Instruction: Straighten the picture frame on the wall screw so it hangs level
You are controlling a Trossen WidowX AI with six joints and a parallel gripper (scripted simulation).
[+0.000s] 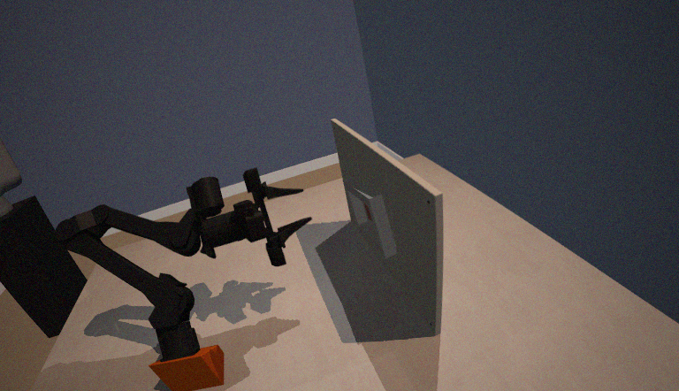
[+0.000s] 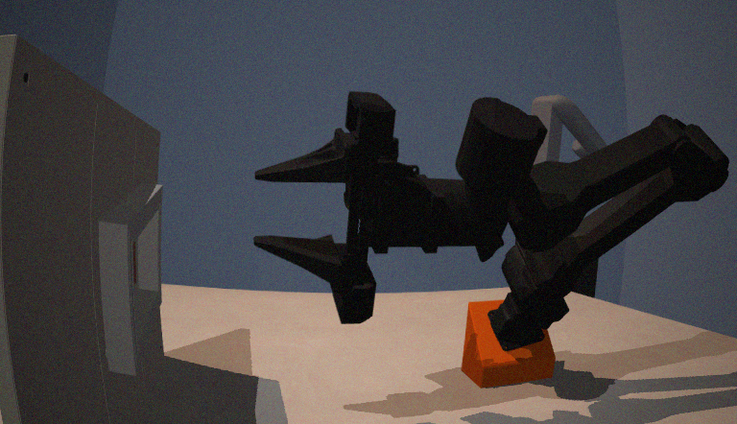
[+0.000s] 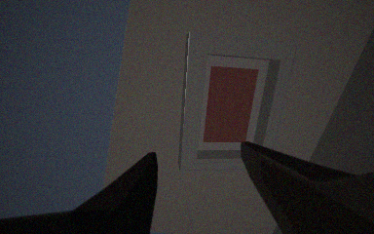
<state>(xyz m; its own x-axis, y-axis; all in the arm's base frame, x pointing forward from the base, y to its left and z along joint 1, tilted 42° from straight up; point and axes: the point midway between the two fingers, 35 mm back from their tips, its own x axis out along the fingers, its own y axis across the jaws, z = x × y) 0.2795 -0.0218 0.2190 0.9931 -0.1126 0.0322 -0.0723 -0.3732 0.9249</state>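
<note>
Right now my gripper tip is 120 mm short of the picture frame, 60 mm above it and 20 mm to the left of it. Round my gripper tip: grey wall panel (130 mm ahead, 60 mm below, 20 mm to the right).
</note>
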